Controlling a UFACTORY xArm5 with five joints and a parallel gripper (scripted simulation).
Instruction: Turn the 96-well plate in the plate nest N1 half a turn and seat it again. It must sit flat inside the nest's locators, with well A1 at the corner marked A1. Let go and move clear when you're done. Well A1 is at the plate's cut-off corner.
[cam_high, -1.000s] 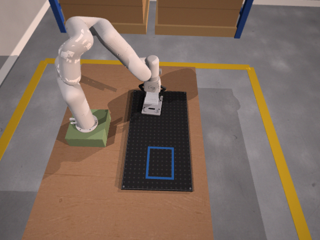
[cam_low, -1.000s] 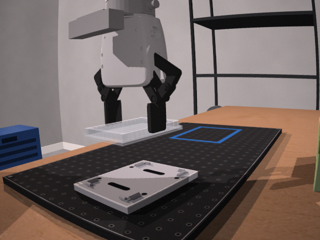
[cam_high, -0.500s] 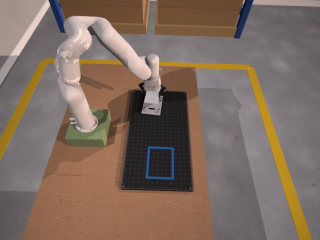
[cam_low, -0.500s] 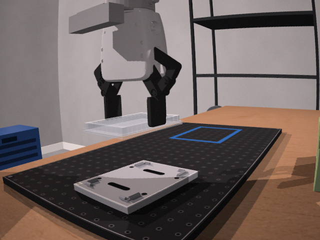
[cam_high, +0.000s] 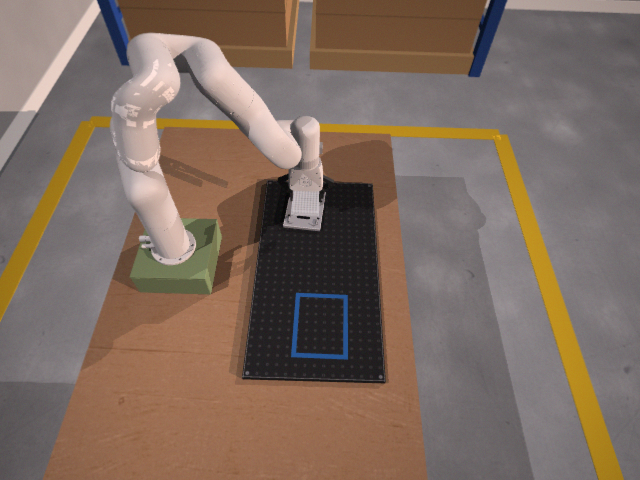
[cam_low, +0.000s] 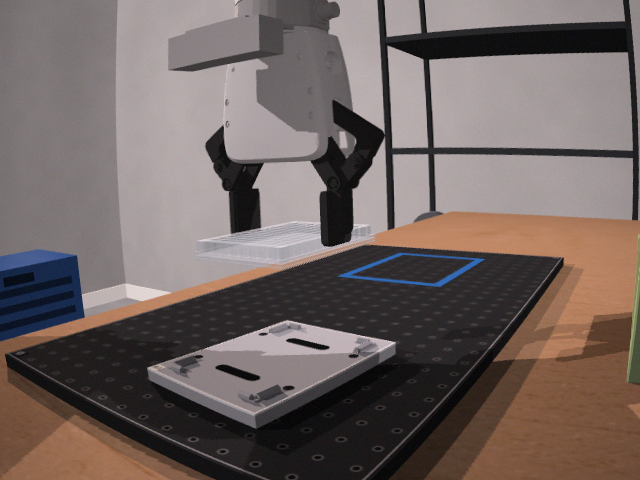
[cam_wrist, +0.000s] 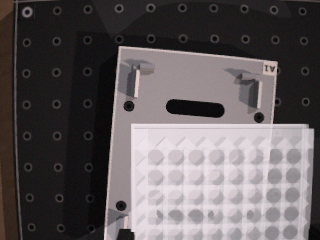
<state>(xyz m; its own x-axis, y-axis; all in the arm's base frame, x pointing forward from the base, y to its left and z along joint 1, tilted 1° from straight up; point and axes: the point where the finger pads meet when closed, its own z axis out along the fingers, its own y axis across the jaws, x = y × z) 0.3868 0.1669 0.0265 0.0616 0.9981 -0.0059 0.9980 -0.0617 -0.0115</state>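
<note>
Now: the grey plate nest 100 mm below my hand and 30 mm to the left of it. Also, from my hand: 96-well plate 10 mm below; then A1 label 100 mm to the left, 100 mm below, 60 mm ahead.
</note>
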